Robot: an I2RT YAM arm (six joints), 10 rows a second.
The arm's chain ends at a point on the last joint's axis. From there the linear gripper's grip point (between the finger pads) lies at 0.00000 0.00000 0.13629 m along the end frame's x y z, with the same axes.
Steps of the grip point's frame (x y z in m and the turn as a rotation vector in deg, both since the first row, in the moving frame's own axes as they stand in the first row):
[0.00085 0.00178 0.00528 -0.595 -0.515 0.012]
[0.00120 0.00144 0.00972 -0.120 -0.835 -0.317]
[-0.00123 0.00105 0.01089 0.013 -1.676 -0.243]
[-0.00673 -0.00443 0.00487 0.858 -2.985 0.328]
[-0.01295 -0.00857 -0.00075 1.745 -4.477 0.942]
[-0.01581 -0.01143 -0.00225 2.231 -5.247 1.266]
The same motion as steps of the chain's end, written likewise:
[0.00208 0.00036 0.00529 -0.595 -0.515 0.012]
[0.00319 0.00115 0.00973 -0.120 -0.835 -0.317]
[0.00276 0.00107 0.01095 0.013 -1.676 -0.243]
[0.00036 -0.00237 0.00507 0.858 -2.985 0.328]
[-0.00235 -0.00434 -0.00027 1.745 -4.477 0.942]
[-0.00341 -0.00599 -0.00158 2.231 -5.247 1.266]

